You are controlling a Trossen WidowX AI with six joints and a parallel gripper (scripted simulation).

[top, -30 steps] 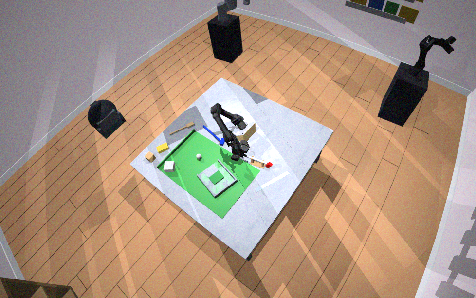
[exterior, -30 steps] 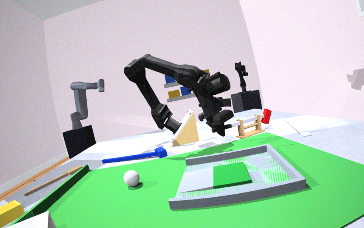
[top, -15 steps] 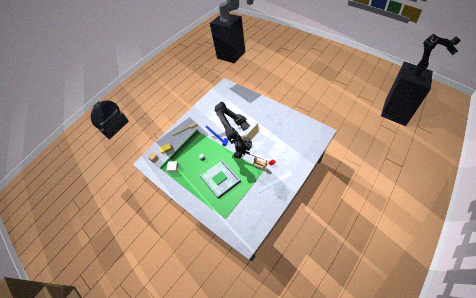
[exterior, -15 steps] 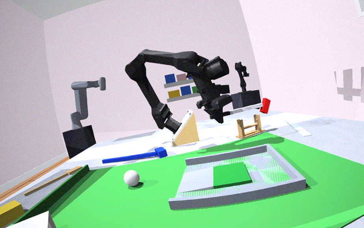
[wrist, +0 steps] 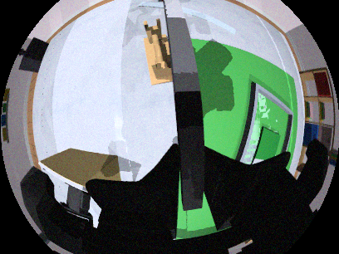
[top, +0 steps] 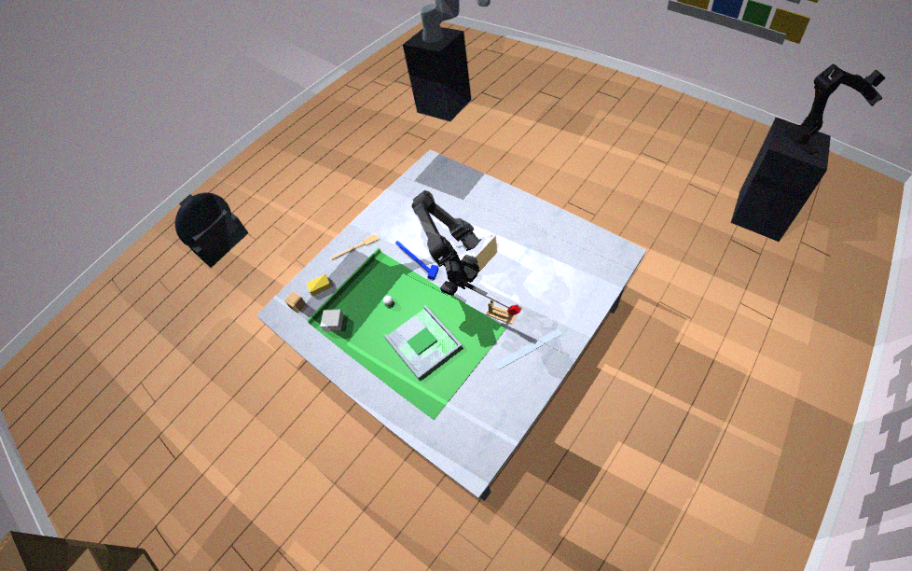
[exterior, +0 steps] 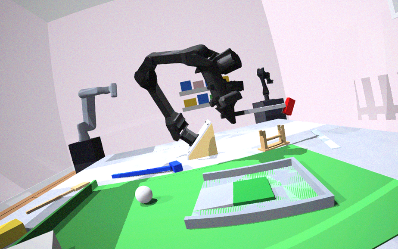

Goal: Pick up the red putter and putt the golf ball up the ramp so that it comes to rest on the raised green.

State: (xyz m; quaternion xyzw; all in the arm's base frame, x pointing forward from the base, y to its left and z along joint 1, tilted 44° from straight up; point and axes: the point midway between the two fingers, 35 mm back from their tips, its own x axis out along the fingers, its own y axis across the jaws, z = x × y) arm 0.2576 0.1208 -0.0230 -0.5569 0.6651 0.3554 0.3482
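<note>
Right now my gripper tip is 9 cm past the blue putter, 33 cm to the left of it and 11 cm above it. From my gripper tip the other things lie so: wooden rack 2 cm behind, 15 cm to the left, 9 cm below; grey frame 25 cm ahead, 5 cm to the right, 12 cm below; green mat 23 cm ahead, 19 cm to the right, 12 cm below.
</note>
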